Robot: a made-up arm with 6 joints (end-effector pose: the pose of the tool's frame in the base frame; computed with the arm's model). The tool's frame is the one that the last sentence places. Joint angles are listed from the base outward.
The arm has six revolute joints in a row. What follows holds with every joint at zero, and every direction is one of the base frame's. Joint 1 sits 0.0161 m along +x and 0.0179 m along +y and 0.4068 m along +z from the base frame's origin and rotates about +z. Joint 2 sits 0.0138 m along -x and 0.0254 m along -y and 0.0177 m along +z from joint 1 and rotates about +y. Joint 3 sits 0.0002 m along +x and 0.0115 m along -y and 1.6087 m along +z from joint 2 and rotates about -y. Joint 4 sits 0.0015 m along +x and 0.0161 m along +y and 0.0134 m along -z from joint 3 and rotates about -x. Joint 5 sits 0.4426 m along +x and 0.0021 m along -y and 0.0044 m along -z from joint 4 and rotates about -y. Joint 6 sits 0.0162 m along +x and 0.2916 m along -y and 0.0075 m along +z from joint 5 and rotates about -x. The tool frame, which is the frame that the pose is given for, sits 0.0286 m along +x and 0.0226 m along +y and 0.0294 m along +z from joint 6; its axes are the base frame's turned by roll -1.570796, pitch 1.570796 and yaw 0 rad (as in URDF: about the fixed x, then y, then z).
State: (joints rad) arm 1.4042 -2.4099 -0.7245 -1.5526 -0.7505 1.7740
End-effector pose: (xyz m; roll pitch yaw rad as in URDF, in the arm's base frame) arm -0.1504 -0.8260 -0.2801 -2.2912 -0.2510 1.2326
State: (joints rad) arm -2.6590 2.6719 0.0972 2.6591 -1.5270 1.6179
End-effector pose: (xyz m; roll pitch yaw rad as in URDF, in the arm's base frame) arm -0.2800 -0.3530 -1.3706 1.0089 0.4276 -1.3191
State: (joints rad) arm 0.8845 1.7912 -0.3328 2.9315 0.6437 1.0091
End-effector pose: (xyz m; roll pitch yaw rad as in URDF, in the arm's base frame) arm 0.6688 1.1867 -0.3416 2.6655 0.6232 2.0277
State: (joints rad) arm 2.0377 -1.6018 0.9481 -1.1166 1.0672 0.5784
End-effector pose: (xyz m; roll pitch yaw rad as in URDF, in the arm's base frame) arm 1.0123 -1.5714 0.8129 2.9534 -1.3015 -1.5855
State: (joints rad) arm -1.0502 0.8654 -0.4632 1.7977 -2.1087 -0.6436
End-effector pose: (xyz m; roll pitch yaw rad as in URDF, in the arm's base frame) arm 0.7956 -1.3796 1.0902 -2.4603 -0.5289 1.7802
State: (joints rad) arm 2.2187 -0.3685 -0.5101 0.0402 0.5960 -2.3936
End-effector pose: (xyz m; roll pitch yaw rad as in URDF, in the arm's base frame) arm 0.3642 0.1379 1.8790 -0.6008 -0.6830 -2.0604
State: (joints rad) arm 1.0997 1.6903 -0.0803 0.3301 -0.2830 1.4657
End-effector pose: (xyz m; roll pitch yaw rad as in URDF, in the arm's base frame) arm 0.9587 1.2562 -0.2505 1.0947 0.0164 -0.2407
